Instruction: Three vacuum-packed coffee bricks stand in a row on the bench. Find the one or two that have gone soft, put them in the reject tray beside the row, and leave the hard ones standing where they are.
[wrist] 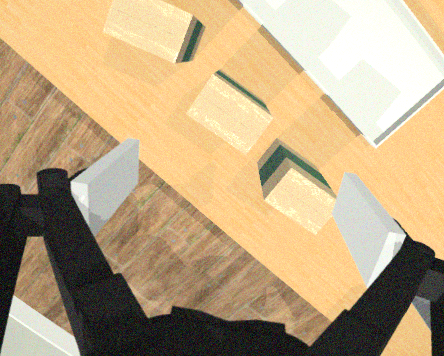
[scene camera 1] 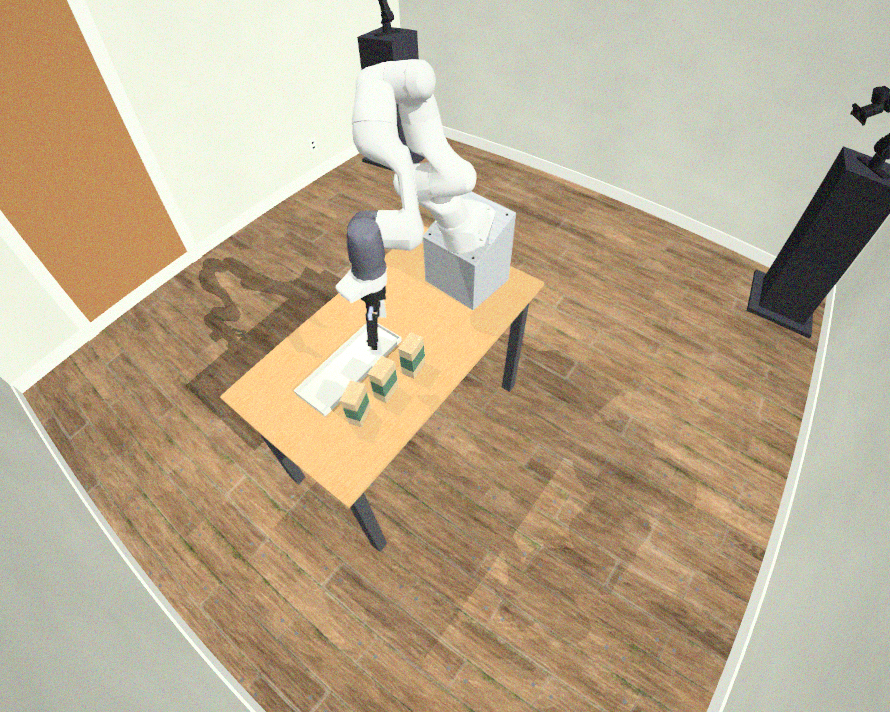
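Observation:
Three tan coffee bricks with green bands stand upright in a row. The near one [scene camera 1: 356, 402] [wrist: 150, 27] is at the upper left in the wrist view. The middle one [scene camera 1: 383, 379] [wrist: 230, 112] is beside it, and the one nearest the robot base [scene camera 1: 411, 354] [wrist: 300, 200] is at the lower right there, close to the right finger's outline. Which are soft cannot be told. The white reject tray [scene camera 1: 348, 356] [wrist: 350, 55] lies alongside the row and holds no brick. My gripper [scene camera 1: 373, 345] [wrist: 238, 177] is open and empty. In the scene view it appears over the tray's base-side end, touching no brick.
The wooden bench [scene camera 1: 326, 460] [wrist: 50, 25] has its long edge on the row's side away from the tray. The grey base block [scene camera 1: 449, 274] stands at the far end of the bench. Black stands [scene camera 1: 801, 252] [scene camera 1: 385, 46] are on the floor behind and to the right.

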